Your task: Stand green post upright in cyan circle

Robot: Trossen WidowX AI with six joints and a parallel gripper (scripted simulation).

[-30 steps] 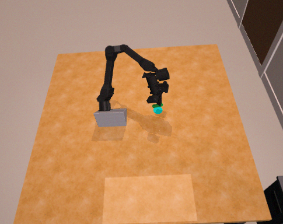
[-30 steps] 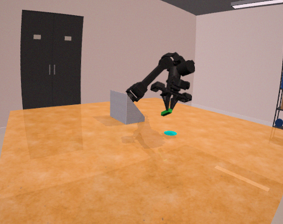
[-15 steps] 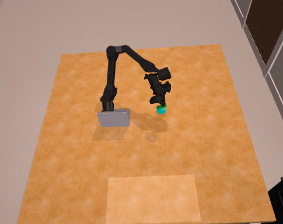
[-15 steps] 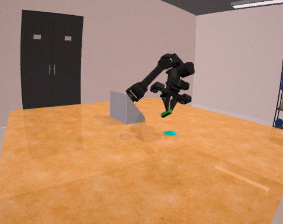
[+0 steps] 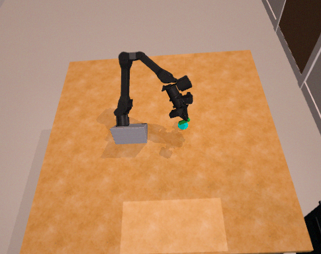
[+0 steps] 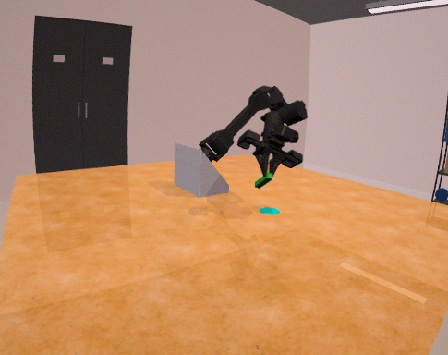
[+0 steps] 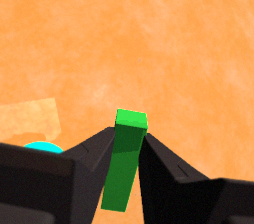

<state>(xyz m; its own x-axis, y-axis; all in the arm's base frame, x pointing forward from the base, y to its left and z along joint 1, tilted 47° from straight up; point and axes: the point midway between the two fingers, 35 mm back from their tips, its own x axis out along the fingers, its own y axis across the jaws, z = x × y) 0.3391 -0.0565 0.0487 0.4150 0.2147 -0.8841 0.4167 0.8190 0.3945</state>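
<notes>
The cyan circle is 110 mm below my gripper tip, 50 mm to the left of it and 20 mm behind it. The rest, counted from my gripper tip: green post (20 mm behind, 10 mm below).
</notes>
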